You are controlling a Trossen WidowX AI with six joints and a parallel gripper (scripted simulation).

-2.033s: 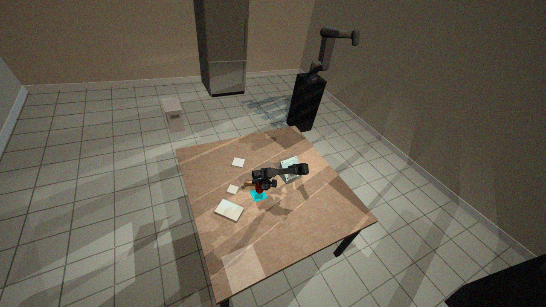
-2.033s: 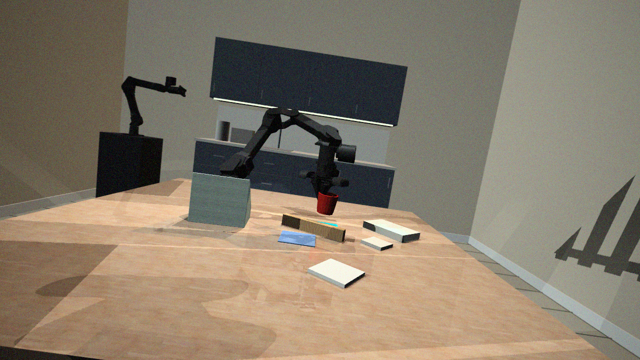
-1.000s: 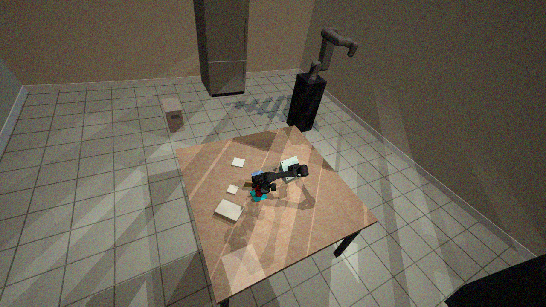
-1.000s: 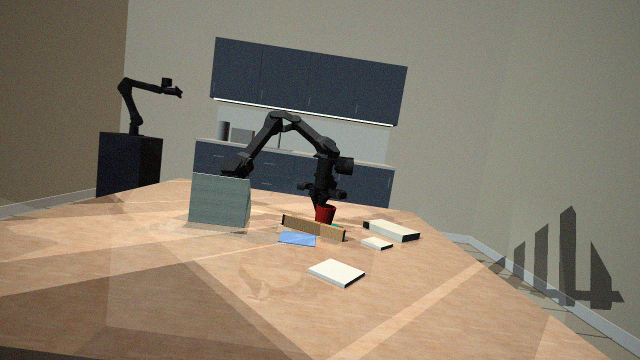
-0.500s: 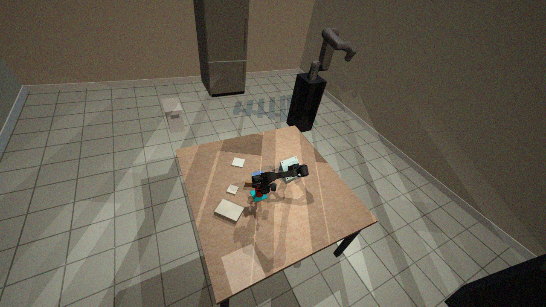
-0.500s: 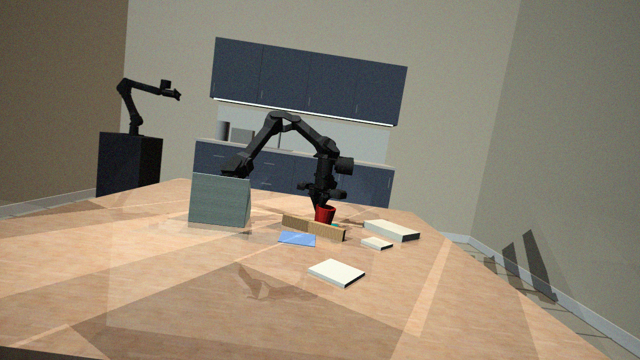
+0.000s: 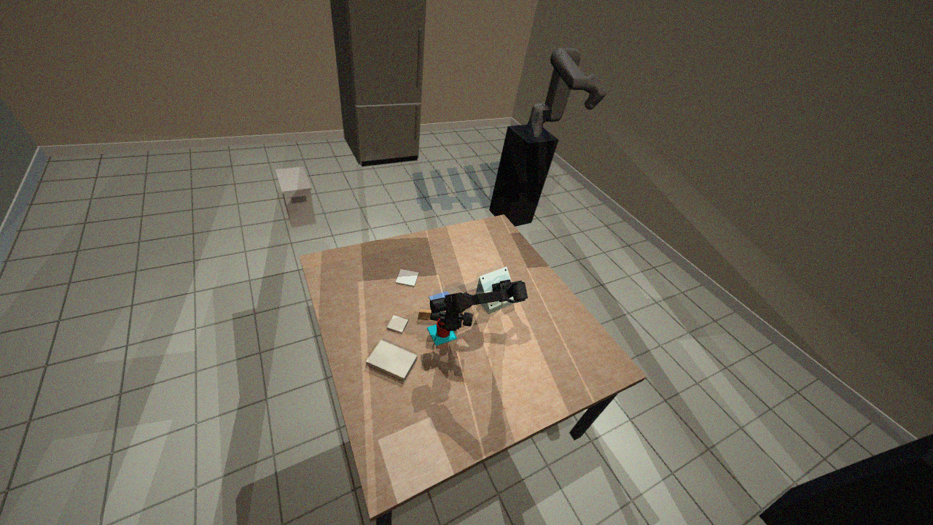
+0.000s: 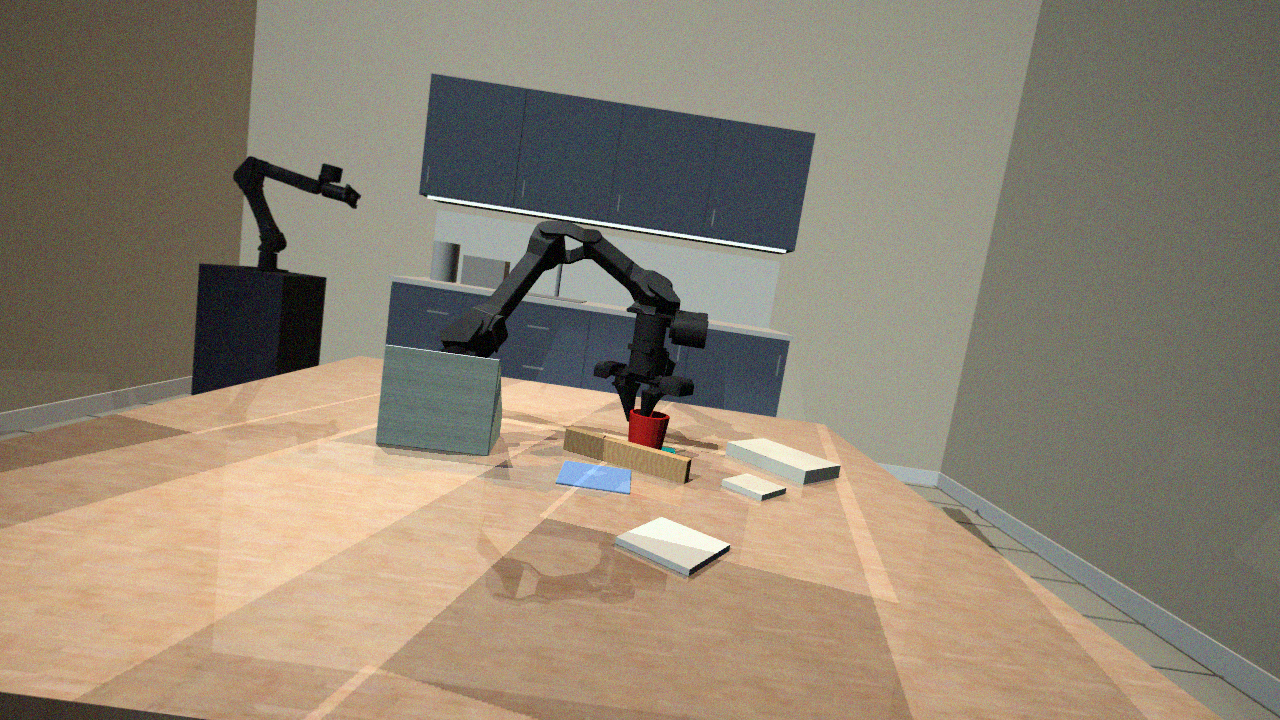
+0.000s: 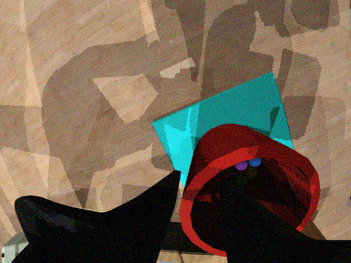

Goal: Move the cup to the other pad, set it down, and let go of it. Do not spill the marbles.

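My gripper tip is 2 cm short of the red cup, 2 cm to the left of it and 1 cm above it. From my gripper tip the other things lie so: wooden bar (1 cm behind, 10 cm to the right, 4 cm below); then teal pad (3 cm ahead, 2 cm to the right, 6 cm below).
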